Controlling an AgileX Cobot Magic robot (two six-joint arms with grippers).
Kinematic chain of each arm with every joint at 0, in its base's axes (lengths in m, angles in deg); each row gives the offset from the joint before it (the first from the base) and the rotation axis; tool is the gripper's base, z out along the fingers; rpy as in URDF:
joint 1: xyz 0 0 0.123 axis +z
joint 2: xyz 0 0 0 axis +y
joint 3: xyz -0.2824 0 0.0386 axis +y
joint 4: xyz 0.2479 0 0.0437 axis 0.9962 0 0.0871
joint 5: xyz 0 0 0 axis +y
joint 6: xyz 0.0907 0 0.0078 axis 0.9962 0 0.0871
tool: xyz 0 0 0 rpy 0 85 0
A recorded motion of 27 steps. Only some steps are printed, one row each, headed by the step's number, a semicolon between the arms.
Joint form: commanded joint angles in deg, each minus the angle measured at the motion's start. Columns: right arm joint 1, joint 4, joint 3, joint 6, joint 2, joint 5; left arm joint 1, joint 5, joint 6, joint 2, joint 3, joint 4.
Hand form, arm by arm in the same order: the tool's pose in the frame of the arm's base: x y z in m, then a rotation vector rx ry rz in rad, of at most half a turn. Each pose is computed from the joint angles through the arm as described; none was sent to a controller.
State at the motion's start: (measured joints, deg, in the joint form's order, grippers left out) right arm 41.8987 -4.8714 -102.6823 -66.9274 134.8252 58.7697; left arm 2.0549 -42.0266 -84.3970 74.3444 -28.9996 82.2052
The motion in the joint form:
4: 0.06 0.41 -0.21 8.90 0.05 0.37; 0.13 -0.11 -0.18 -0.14 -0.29 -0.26
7: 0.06 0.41 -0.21 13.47 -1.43 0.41; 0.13 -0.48 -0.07 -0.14 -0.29 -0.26
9: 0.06 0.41 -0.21 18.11 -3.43 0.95; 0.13 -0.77 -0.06 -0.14 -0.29 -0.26
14: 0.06 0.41 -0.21 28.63 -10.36 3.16; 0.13 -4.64 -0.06 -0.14 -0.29 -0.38
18: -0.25 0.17 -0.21 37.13 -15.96 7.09; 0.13 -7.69 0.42 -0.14 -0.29 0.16
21: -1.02 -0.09 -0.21 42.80 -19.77 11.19; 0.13 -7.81 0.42 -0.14 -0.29 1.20
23: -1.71 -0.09 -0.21 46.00 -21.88 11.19; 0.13 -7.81 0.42 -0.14 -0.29 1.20
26: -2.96 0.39 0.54 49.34 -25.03 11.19; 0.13 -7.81 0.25 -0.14 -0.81 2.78
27: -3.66 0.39 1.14 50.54 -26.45 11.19; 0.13 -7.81 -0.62 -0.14 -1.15 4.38
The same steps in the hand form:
4: 0.3507 0.3071 0.1110 -2.3976 1.9365 -0.1186; 0.2261 -0.0518 0.2243 0.2879 2.0614 -0.8055
7: 0.3508 0.3072 0.1231 -2.2965 2.0131 -0.1186; 0.2259 -0.0522 0.2246 0.2931 2.0580 -0.8110
9: 0.3500 0.3064 0.1392 -2.1910 2.0865 -0.1157; 0.2257 -0.0526 0.2249 0.2959 2.0557 -0.8162
14: 0.3435 0.3004 0.1945 -1.9263 2.2175 -0.0968; 0.2230 -0.0570 0.2282 0.3277 2.0241 -0.8872
18: 0.3342 0.2881 0.2371 -1.7248 2.3363 -0.0792; 0.2203 -0.0604 0.2304 0.3726 1.9996 -0.9336
21: 0.3272 0.2734 0.2645 -1.5867 2.4348 -0.0740; 0.2194 -0.0607 0.2295 0.3932 2.0063 -0.9297
23: 0.3262 0.2659 0.2801 -1.4821 2.4567 -0.0575; 0.2194 -0.0607 0.2295 0.3932 2.0063 -0.9297
26: 0.3235 0.2528 0.2993 -1.3590 2.4814 -0.0277; 0.2198 -0.0609 0.2304 0.4238 2.0108 -0.9184
27: 0.3225 0.2456 0.3065 -1.3105 2.4914 -0.0220; 0.2196 -0.0610 0.2304 0.4414 2.0230 -0.9153

